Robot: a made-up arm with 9 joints. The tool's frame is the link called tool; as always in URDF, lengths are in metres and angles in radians. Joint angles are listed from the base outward. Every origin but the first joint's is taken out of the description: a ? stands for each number. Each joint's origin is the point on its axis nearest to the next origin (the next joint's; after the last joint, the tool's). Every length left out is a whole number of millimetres.
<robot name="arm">
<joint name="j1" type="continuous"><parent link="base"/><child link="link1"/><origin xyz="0.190 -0.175 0.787" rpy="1.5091 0.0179 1.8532"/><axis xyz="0 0 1"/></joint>
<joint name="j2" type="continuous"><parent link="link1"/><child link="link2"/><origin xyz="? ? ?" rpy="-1.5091 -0.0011 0.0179"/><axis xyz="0 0 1"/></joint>
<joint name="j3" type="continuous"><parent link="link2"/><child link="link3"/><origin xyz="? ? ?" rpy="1.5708 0.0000 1.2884"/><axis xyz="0 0 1"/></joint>
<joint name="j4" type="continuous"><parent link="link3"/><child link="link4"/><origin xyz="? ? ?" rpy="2.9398 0.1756 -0.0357"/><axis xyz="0 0 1"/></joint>
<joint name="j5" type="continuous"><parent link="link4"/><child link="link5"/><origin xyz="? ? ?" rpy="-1.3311 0.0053 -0.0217"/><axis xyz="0 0 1"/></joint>
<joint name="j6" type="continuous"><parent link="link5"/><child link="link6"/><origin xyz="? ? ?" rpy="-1.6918 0.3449 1.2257"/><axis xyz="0 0 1"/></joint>
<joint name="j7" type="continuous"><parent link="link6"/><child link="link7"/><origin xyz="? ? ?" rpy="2.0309 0.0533 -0.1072"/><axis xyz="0 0 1"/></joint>
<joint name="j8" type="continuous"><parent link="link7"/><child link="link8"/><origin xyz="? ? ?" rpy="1.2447 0.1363 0.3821"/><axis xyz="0 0 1"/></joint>
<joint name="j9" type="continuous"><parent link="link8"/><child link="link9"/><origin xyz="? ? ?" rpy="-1.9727 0.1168 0.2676"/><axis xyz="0 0 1"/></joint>
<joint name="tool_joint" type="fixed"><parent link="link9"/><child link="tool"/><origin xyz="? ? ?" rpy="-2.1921 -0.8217 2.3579"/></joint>
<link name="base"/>
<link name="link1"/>
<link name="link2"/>
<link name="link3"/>
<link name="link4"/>
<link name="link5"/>
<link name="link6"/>
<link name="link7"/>
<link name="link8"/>
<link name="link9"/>
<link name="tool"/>
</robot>
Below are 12 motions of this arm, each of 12 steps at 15 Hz.
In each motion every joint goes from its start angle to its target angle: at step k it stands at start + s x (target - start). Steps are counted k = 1, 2, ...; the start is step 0. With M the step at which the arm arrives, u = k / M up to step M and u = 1 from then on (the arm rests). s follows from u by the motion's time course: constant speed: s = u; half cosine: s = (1 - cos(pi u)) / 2; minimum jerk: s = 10 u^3 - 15 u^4 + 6 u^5.
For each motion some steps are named. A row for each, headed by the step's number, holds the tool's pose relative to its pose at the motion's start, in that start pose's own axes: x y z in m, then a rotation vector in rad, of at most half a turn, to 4 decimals.
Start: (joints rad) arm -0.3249 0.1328 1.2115 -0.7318 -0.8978 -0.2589 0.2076 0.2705 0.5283
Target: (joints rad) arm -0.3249 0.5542 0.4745 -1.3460 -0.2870 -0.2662 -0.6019 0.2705 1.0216
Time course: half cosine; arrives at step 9
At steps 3, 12:
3: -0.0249 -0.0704 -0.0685 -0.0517 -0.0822 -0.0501
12: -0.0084 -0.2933 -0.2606 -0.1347 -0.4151 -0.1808

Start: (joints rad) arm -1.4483 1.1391 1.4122 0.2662 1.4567 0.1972 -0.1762 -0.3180 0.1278
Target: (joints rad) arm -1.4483 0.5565 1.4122 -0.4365 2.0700 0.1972 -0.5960 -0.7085 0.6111
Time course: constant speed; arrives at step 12
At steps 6, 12:
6: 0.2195 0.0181 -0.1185 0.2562 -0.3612 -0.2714
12: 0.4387 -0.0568 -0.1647 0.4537 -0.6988 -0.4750

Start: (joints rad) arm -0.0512 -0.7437 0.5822 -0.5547 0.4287 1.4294 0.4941 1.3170 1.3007
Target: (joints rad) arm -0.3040 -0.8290 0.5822 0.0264 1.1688 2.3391 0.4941 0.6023 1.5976
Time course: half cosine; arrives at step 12
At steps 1, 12:
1: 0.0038 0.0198 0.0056 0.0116 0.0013 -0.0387
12: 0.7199 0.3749 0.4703 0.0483 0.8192 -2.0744

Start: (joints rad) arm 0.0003 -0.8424 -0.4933 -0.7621 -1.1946 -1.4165 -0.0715 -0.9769 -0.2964
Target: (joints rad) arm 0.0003 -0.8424 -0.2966 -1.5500 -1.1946 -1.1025 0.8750 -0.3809 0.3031
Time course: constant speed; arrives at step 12
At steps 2, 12:
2: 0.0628 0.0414 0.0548 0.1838 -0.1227 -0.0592
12: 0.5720 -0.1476 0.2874 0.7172 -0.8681 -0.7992

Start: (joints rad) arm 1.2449 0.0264 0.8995 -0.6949 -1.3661 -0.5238 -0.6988 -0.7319 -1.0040
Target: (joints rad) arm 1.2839 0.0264 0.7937 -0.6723 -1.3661 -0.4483 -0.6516 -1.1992 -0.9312
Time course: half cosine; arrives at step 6
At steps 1, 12:
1: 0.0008 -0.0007 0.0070 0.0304 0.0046 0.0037
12: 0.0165 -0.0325 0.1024 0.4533 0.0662 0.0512

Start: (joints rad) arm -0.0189 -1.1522 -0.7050 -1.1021 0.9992 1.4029 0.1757 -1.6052 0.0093
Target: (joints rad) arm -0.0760 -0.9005 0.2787 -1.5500 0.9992 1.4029 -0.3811 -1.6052 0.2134
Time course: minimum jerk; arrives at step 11
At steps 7, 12:
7: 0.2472 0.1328 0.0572 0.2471 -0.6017 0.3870
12: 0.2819 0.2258 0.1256 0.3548 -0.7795 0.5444

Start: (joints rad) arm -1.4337 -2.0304 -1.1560 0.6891 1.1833 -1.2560 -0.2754 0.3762 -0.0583
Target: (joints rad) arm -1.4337 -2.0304 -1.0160 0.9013 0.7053 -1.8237 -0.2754 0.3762 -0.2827
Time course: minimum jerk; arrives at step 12
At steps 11, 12:
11: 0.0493 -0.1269 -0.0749 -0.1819 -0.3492 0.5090
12: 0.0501 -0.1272 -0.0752 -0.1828 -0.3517 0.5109

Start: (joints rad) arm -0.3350 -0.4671 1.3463 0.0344 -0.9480 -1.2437 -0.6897 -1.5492 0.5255
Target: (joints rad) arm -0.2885 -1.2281 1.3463 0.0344 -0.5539 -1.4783 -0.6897 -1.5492 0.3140
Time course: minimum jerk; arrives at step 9
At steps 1, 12:
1: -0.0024 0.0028 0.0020 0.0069 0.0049 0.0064
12: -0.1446 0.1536 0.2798 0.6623 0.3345 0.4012

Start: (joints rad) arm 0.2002 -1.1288 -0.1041 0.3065 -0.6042 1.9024 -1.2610 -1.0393 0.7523
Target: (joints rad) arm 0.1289 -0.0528 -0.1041 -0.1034 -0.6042 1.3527 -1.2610 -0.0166 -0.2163
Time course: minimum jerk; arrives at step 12
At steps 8, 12:
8: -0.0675 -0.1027 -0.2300 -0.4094 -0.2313 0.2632
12: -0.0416 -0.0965 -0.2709 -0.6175 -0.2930 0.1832

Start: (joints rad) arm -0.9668 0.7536 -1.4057 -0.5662 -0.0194 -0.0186 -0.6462 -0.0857 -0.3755
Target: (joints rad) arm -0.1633 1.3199 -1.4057 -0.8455 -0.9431 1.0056 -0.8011 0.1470 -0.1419
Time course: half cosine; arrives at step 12
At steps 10, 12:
10: -0.5124 -0.4644 0.7076 0.3146 1.3263 0.6174
12: -0.4965 -0.5035 0.7438 0.2761 1.4131 0.6279

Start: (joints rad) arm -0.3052 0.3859 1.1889 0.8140 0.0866 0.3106 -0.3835 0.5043 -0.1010
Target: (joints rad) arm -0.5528 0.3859 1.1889 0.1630 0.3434 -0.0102 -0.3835 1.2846 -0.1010
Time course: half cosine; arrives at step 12
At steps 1, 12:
1: 0.0083 -0.0026 -0.0110 -0.0189 -0.0128 -0.0033
12: 0.4381 -0.5386 -0.3411 -1.3036 -0.4476 -0.1362

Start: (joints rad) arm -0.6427 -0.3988 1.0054 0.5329 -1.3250 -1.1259 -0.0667 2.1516 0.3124
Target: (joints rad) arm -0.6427 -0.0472 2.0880 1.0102 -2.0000 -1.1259 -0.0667 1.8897 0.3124
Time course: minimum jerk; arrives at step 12
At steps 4, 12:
4: 0.0447 0.0656 0.0671 0.2129 0.0027 -0.1597
12: 0.2232 0.0879 0.3769 1.0014 0.1066 -0.7419

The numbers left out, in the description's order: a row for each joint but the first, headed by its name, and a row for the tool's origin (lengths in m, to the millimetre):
j2: -0.062 -0.158 0.000
j3: 0.140 0.124 0.000
j4: 0.112 0.045 0.000
j5: -0.059 -0.274 0.000
j6: 0.163 -0.073 0.000
j7: 0.044 0.077 0.000
j8: 0.018 0.498 0.000
j9: 0.115 -0.260 0.000
tool: 0.179 0.004 0.000

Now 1 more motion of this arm.
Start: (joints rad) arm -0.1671 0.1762 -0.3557 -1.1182 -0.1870 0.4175 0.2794 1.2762 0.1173
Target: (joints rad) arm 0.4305 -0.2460 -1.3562 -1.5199 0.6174 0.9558 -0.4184 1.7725 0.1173
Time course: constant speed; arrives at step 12
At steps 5, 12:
5: 0.0377 0.1612 0.3301 0.4648 -0.0188 -0.1712
12: 0.2548 0.0355 0.8517 1.0961 -0.2570 -0.6112

